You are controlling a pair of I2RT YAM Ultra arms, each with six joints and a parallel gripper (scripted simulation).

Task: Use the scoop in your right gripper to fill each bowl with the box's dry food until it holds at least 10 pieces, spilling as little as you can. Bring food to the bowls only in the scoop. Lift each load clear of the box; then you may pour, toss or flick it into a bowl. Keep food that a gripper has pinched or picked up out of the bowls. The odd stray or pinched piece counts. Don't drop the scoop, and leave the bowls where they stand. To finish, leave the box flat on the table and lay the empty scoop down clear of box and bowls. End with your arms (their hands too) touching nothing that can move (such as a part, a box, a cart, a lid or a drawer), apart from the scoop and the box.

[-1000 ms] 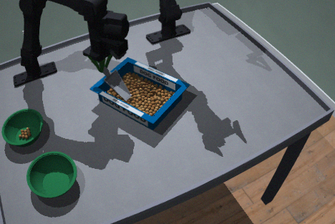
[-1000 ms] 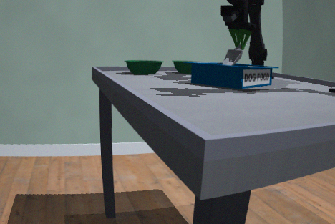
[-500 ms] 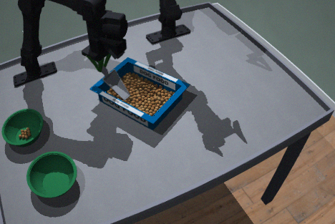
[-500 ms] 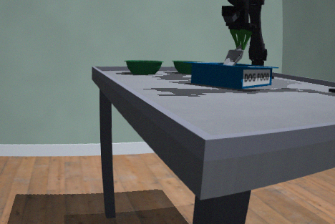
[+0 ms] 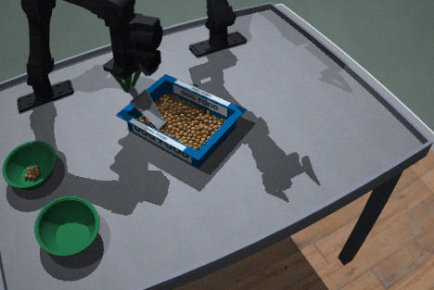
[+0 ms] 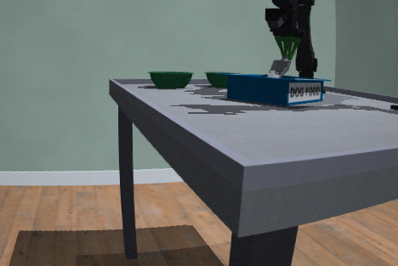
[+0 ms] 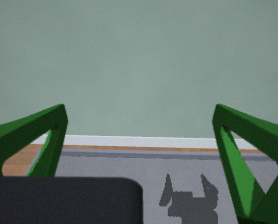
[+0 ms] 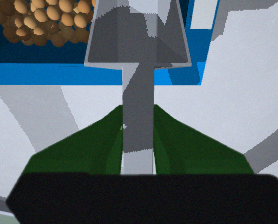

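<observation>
Right now the box is 9 cm ahead of my right hand, 11 cm to the left of it and 8 cm below it. From my right hand the other things lie so: grey scoop: 3 cm ahead, 2 cm to the left, 3 cm below.
</observation>
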